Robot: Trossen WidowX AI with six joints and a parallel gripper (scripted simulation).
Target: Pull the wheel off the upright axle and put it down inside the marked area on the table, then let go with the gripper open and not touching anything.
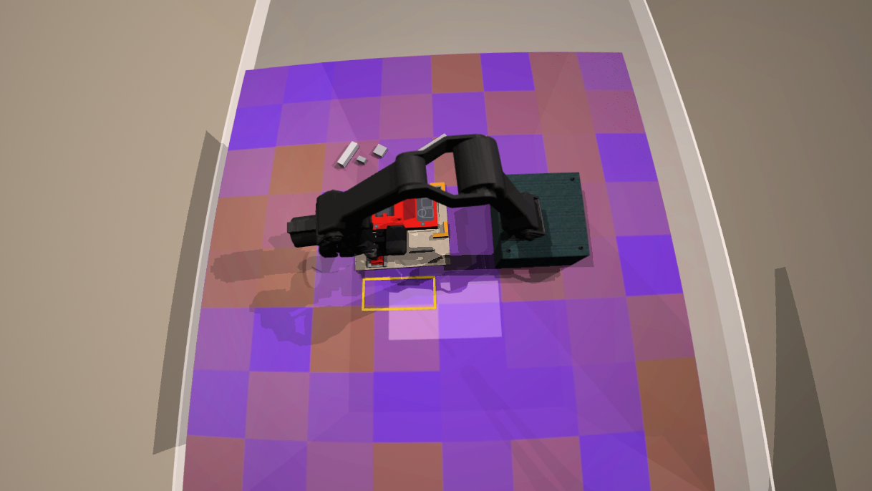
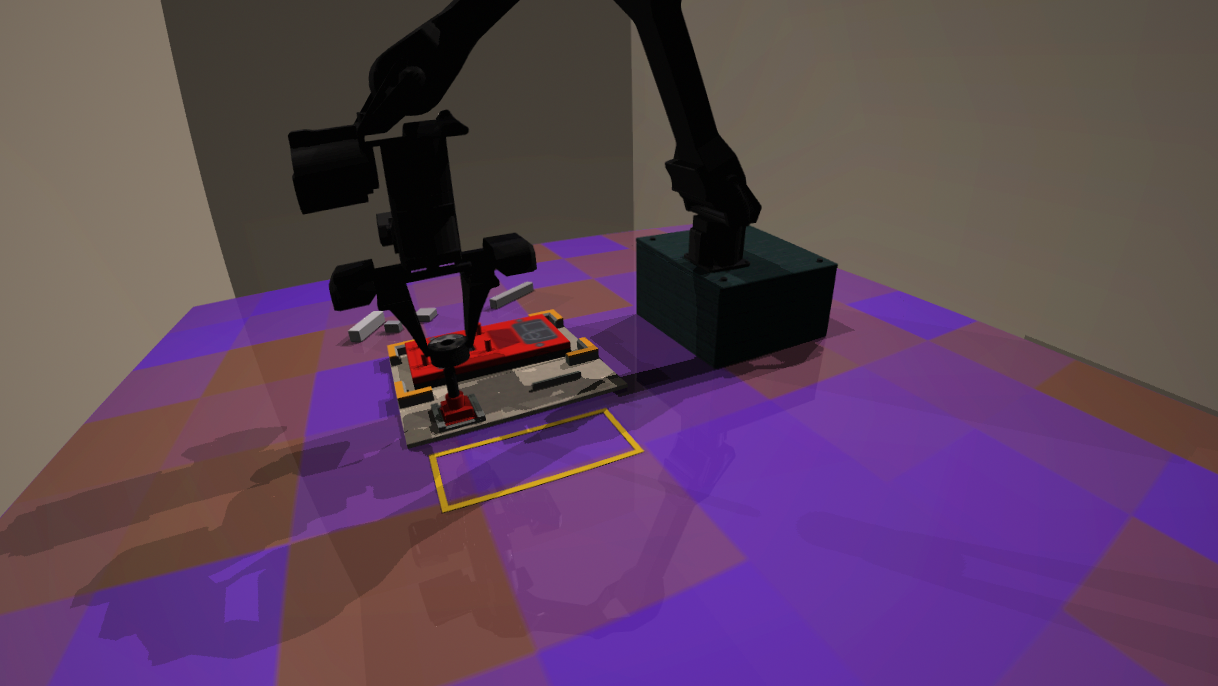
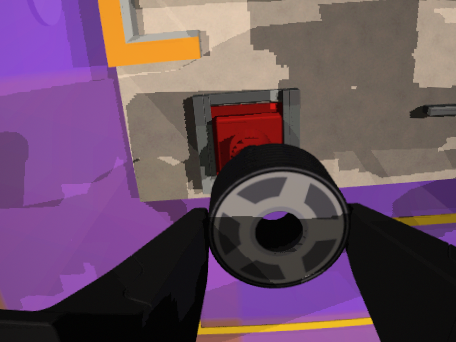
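My gripper tip is 5 cm above the upright axle. Also, from my gripper tip: wheel right at my gripper tip.
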